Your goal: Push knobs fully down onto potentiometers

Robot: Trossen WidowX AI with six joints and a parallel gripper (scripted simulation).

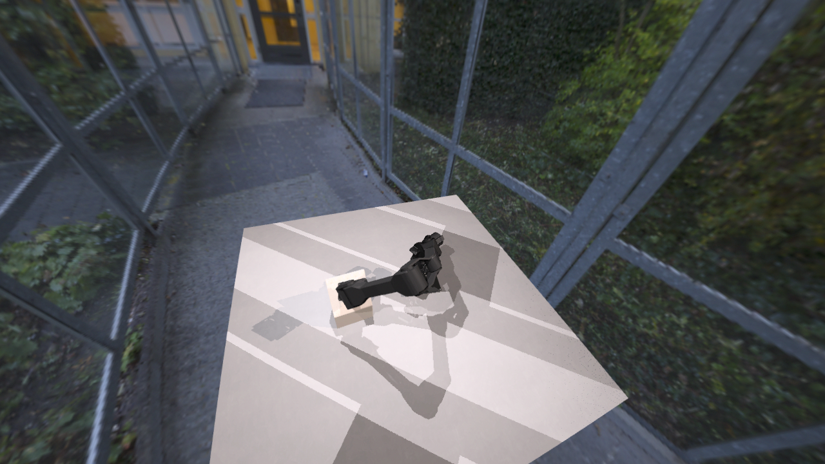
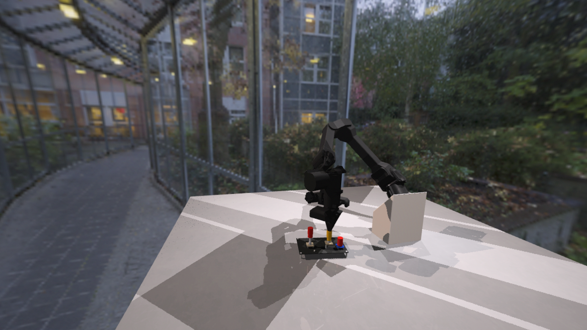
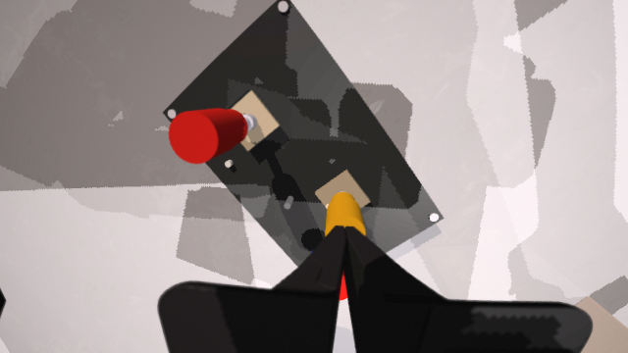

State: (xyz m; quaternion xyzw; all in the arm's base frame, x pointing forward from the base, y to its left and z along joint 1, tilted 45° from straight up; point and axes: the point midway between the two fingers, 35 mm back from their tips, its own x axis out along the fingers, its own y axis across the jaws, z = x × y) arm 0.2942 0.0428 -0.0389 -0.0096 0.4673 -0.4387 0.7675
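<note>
My gripper tip is now 2 cm above the yellow knob. The rest, counted from my gripper tip: red knob 7 cm ahead, 1 cm to the left.
</note>
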